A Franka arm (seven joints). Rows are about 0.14 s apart.
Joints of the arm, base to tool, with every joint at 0 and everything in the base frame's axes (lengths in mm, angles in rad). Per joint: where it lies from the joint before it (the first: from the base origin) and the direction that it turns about. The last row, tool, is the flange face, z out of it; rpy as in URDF.
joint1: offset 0 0 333 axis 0 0 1
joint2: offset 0 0 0 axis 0 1 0
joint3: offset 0 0 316 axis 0 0 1
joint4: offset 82.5 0 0 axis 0 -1 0
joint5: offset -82.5 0 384 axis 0 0 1
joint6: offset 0 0 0 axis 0 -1 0
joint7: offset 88 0 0 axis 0 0 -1
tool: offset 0 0 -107 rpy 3.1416 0 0
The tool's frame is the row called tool.
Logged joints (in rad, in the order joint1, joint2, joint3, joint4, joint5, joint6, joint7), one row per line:
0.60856 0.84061 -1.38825 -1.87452 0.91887 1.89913 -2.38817
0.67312 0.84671 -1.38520 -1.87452 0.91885 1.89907 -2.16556
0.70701 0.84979 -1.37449 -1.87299 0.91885 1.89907 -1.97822
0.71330 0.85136 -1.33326 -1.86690 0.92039 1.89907 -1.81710
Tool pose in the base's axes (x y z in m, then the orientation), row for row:
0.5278 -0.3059 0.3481 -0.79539 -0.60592 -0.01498 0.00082
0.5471 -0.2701 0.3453 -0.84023 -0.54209 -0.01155 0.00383
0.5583 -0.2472 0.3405 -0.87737 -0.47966 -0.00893 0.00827
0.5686 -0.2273 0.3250 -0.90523 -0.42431 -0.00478 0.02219
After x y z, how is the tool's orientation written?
As a quaternion, x y z w.
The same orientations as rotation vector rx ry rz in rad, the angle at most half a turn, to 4 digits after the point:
-2.4975 -1.9026 -0.0470
-2.6332 -1.6989 -0.0362
-2.7419 -1.4990 -0.0279
-2.8044 -1.3145 -0.0148

